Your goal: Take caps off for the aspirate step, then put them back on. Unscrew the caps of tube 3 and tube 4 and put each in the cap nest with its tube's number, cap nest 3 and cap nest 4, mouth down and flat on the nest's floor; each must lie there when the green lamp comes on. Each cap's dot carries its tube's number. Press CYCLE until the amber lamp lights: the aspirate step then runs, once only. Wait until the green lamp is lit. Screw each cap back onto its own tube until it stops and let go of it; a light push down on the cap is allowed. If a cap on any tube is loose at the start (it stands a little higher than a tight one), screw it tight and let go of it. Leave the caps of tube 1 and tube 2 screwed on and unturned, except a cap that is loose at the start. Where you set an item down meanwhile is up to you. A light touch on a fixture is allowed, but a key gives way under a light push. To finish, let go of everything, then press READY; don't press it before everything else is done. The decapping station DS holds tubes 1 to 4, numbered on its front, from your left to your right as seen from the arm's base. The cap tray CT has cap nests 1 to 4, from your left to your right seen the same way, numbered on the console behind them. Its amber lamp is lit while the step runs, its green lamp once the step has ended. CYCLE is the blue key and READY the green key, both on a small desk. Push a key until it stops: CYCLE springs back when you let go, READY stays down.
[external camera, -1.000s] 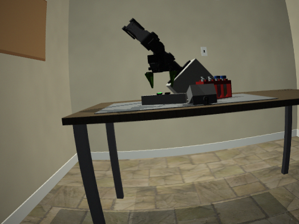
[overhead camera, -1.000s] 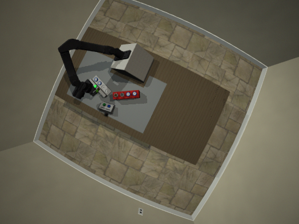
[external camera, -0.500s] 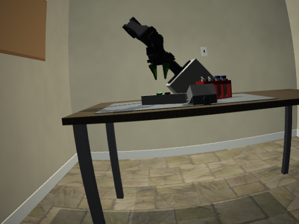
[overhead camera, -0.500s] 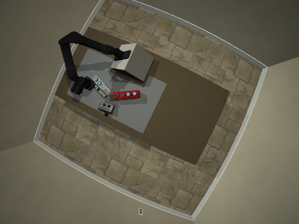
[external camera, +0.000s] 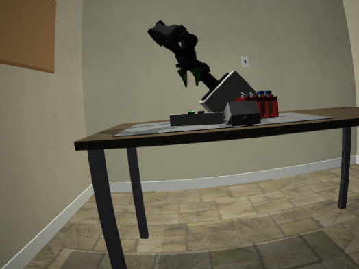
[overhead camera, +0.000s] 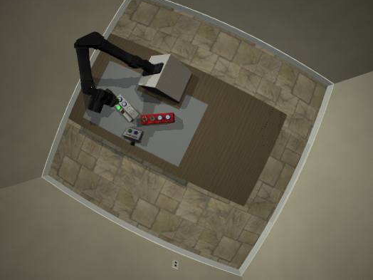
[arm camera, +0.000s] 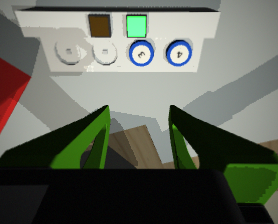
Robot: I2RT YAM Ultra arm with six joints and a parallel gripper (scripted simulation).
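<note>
Now: hand 150 mm above the cap 3. Round my hand: blue key (170 mm to the left, 170 mm ahead, 100 mm below); then cap 4 (150 mm below, 50 mm to the right, 30 mm behind); then green key (170 mm ahead, 120 mm to the left, 100 mm below).
</note>
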